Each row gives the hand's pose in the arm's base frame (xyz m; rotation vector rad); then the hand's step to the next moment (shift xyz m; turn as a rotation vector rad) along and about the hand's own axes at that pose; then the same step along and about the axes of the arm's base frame.
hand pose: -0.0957 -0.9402 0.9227 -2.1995 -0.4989 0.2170
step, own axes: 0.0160 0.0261 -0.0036 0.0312 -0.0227 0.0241
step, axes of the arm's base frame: 0.0229 -0.0104 -0.0178 0.0142 0.0431 0.0032
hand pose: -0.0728 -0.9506 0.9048 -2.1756 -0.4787 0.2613
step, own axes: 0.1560 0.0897 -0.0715 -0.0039 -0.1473 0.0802
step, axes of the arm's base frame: 0.1880 -0.0340 -0.0313 -0.0677 0.1368 0.0696
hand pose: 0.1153 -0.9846 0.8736 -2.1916 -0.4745 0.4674
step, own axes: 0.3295 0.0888 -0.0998 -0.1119 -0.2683 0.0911
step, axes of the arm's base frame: 0.3467 0.0419 -0.0666 -0.1870 0.1629 0.1769
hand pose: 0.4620 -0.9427 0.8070 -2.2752 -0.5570 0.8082
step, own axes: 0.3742 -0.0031 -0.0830 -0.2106 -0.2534 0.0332
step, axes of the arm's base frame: 0.3246 0.1794 -0.0968 -0.2165 0.0711 0.2403
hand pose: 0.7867 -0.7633 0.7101 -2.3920 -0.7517 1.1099
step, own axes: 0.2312 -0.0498 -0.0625 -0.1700 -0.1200 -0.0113
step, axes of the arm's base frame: 0.1591 0.1734 -0.0668 -0.1193 -0.0131 0.1704
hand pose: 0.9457 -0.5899 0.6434 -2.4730 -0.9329 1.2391
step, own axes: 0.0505 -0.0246 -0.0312 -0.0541 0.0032 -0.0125
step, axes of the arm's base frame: 0.0358 0.0533 -0.0018 -0.0128 -0.0355 0.0409
